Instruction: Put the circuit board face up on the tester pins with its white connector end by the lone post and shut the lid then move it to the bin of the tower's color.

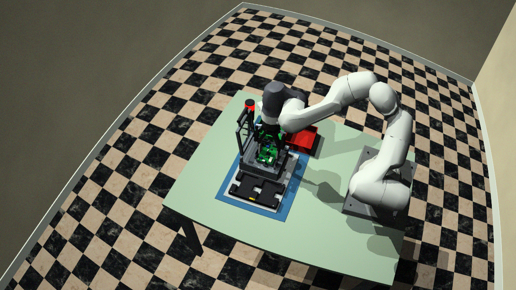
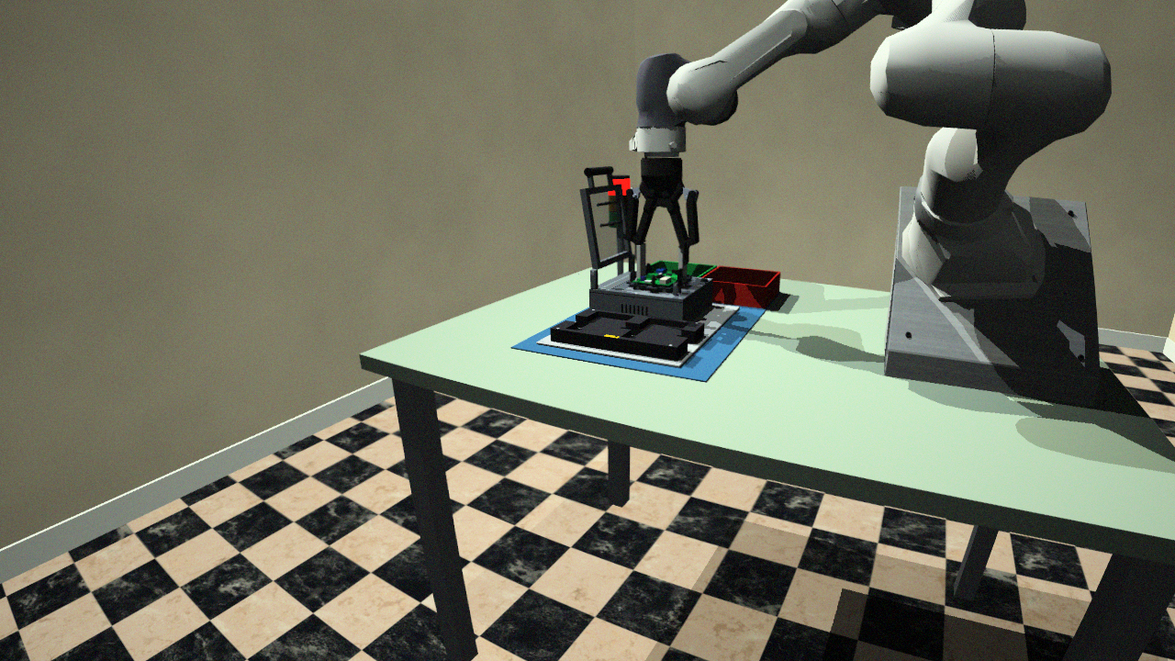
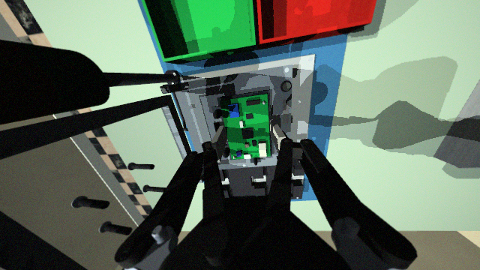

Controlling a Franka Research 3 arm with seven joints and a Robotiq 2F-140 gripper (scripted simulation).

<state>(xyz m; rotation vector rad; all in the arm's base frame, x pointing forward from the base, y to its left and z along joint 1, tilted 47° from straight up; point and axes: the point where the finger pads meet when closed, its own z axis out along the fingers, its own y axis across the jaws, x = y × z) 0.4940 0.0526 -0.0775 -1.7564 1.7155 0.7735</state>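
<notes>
The green circuit board lies 2 cm below my hand. Also, from my hand: tester plate (1 cm ahead, 1 cm to the left, 2 cm below); tester lid (11 cm ahead, 9 cm above); green bin (5 cm ahead, 20 cm to the right, 8 cm below).
</notes>
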